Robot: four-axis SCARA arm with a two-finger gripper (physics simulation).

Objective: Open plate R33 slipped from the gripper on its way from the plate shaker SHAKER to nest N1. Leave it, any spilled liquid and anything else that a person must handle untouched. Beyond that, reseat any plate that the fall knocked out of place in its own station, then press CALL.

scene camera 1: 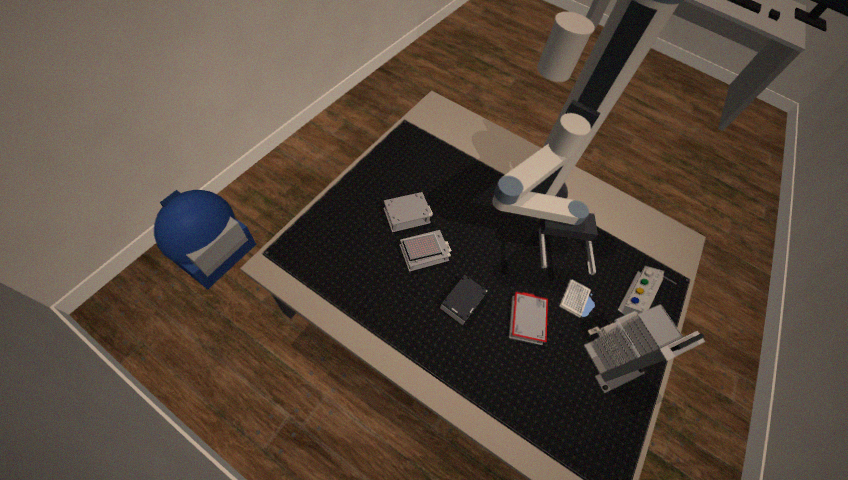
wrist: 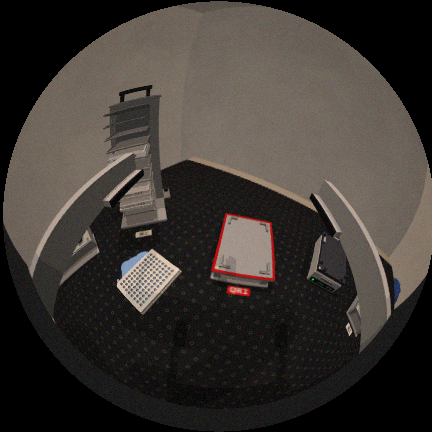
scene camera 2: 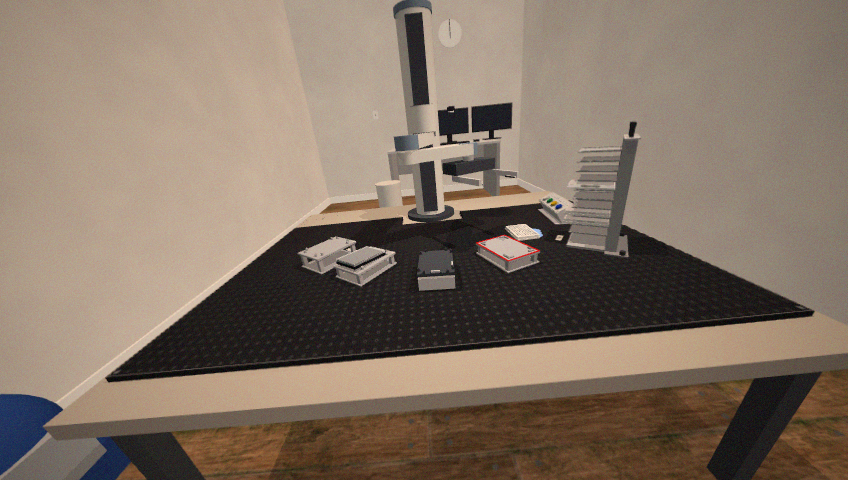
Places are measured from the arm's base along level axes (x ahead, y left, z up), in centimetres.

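Where they show: gripper, fingertip midpoint: [scene camera 1: 568, 270] [wrist: 230, 168] [scene camera 2: 499, 178]; arm's base at its link origin: [scene camera 1: 539, 189] [scene camera 2: 431, 214].
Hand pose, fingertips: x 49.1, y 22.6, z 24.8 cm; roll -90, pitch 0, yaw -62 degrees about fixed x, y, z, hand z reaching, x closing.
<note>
Things, the pixels of their top centre, and the offset from my fingertips. "pt": a spot on its surface instead.
- Open plate R33 at its top centre: [wrist: 145, 277] [scene camera 1: 576, 297] [scene camera 2: 521, 230] dx -7.3, dy +10.9, dz -22.1 cm
- blue liquid at a spot on its surface: [scene camera 2: 537, 233] pt dx -2.5, dy +15.0, dz -22.1 cm
- SHAKER at a spot on its surface: [wrist: 332, 260] [scene camera 1: 470, 293] pt dx +17.3, dy -23.3, dz -18.0 cm
- dark-edged plate at its top centre: [scene camera 2: 360, 253] [scene camera 1: 422, 244] dx +11.7, dy -47.3, dz -16.7 cm
- button panel at its top centre: [wrist: 57, 241] [scene camera 1: 650, 288] [scene camera 2: 557, 197] dx -23.5, dy +32.3, dz -15.1 cm
My gripper [scene camera 1: 567, 269] [scene camera 2: 497, 178] [wrist: 230, 168] is open and empty, raised above the mat. Open plate R33 [scene camera 1: 575, 297] [scene camera 2: 521, 231] [wrist: 149, 281] lies on the mat, with blue liquid [scene camera 1: 587, 305] [scene camera 2: 537, 232] [wrist: 134, 260] beside and partly under it. The SHAKER [scene camera 1: 465, 298] [scene camera 2: 436, 264] [wrist: 332, 260] has a dark top without a plate. A dark-edged plate [scene camera 1: 423, 246] [scene camera 2: 361, 256] sits off-centre on one nest [scene camera 1: 437, 263] [scene camera 2: 370, 275]; whether it is tilted is hard to tell. The other nest [scene camera 1: 408, 209] [scene camera 2: 328, 248] bears no plate. The button panel [scene camera 1: 642, 289] [scene camera 2: 554, 203] has coloured buttons; CALL is unreadable.
The red-bordered QR1 stand [scene camera 1: 529, 317] [scene camera 2: 507, 248] [wrist: 244, 246] is between the shaker and R33. A tall shelf rack [scene camera 1: 615, 380] [scene camera 2: 621, 190] [wrist: 156, 150] holds plates near the panel; one level sticks out farther in scene camera 2. A blue bin [scene camera 1: 196, 223] stands beside the table.
</note>
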